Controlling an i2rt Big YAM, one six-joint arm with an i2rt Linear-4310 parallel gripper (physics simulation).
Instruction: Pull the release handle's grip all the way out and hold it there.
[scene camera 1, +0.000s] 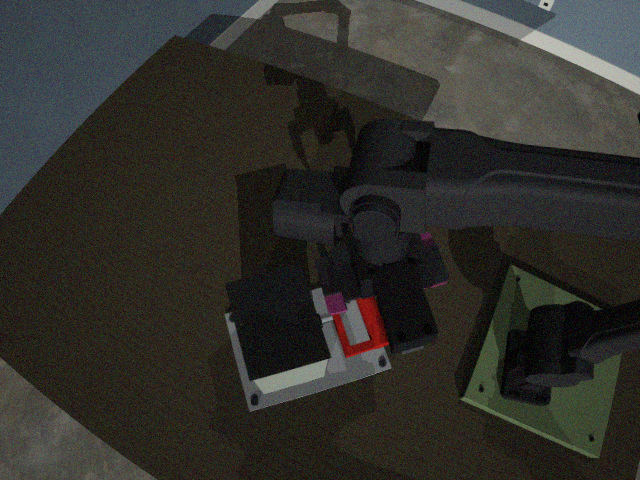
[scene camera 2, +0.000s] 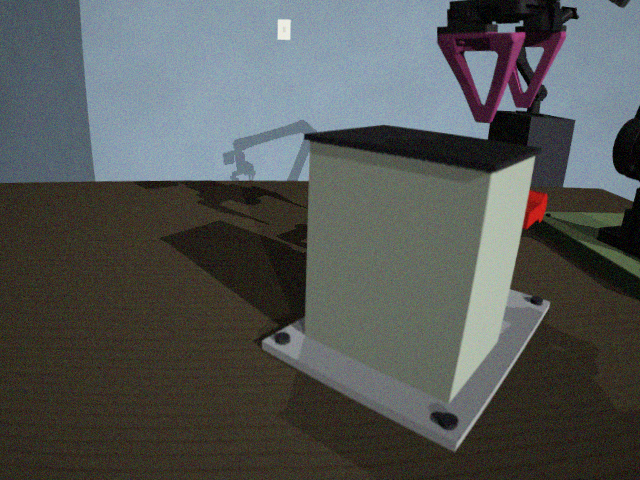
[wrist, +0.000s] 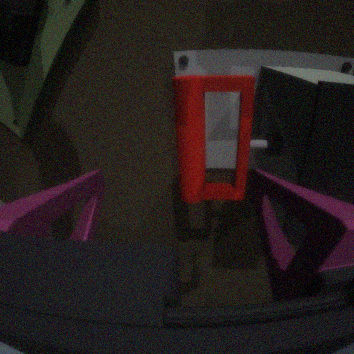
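The release handle's red rectangular grip (scene camera 1: 373, 322) (scene camera 2: 536, 209) (wrist: 190, 140) stands out beside a pale box with a dark top (scene camera 1: 284, 330) (scene camera 2: 392, 248) (wrist: 290, 115). A short light rod (scene camera 1: 327, 319) (wrist: 258, 143) shows between grip and box. My gripper (scene camera 2: 503, 114) (wrist: 176, 177) is open and empty, its magenta fingers wide apart. In scene camera 2 the fingertips are higher than the box top, on the grip's side. In the wrist view the grip's long side runs up and down, its lower end between the fingertips, nearer the right one. Scene camera 1 hides most of the fingers under the arm.
The box is on a light grey base plate (scene camera 1: 356, 367) (scene camera 2: 372, 382) (wrist: 220, 60) with dark bolts. A green plate (scene camera 1: 485, 361) (scene camera 2: 589, 219) (wrist: 50, 30) bearing a dark arm part lies on the grip's side of the box. The box top stands close to my right finger in the wrist view.
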